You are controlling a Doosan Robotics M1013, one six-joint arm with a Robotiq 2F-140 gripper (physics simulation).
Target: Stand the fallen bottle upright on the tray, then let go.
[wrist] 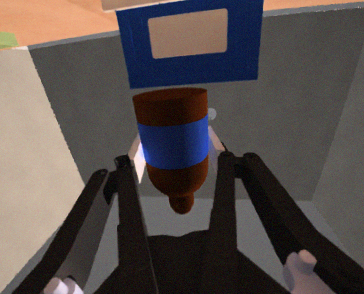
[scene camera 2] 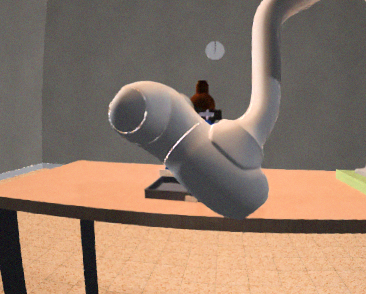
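Places are measured from the arm's base along level axes (x back, y right, z up), in metres.
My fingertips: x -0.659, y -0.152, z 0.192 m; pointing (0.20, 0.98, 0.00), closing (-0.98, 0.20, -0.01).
Observation:
For each thing: its top centre in the pictures, then the offset to it from my fingertips. "spot": a spot on its surface instead. Level surfaces: height alone.
- brown bottle, centre of its top: [wrist: 182, 207] [scene camera 2: 202, 80] dx -0.004, dy -0.021, dz +0.095 m
- dark tray, a spot on its surface: [scene camera 2: 161, 194] spot: dx -0.097, dy -0.103, dz -0.207 m
- blue panel, a spot on its surface: [wrist: 245, 45] spot: dx -0.112, dy +0.190, dz -0.110 m
- table, height of its surface: dz -0.221 m
The brown bottle [scene camera 2: 202, 99] [wrist: 175, 142] with a blue label is off the tray. In the scene view it stands neck up in the air, its lower part hidden behind the arm. My gripper [wrist: 175, 139] is shut on the bottle, with one pale pad on each side of the blue label in the wrist view. In the scene view the arm hides most of the gripper. The dark tray [scene camera 2: 161, 194] lies on the table well below the bottle, its right part hidden by the arm. The tray does not show in the wrist view.
A blue panel [wrist: 245, 45] with a beige rectangle stands beyond the bottle's base in the wrist view. The white arm [scene camera 2: 215, 175] crosses in front of the table [scene camera 2: 65, 185]. A light green object [scene camera 2: 351, 180] is at the table's right side.

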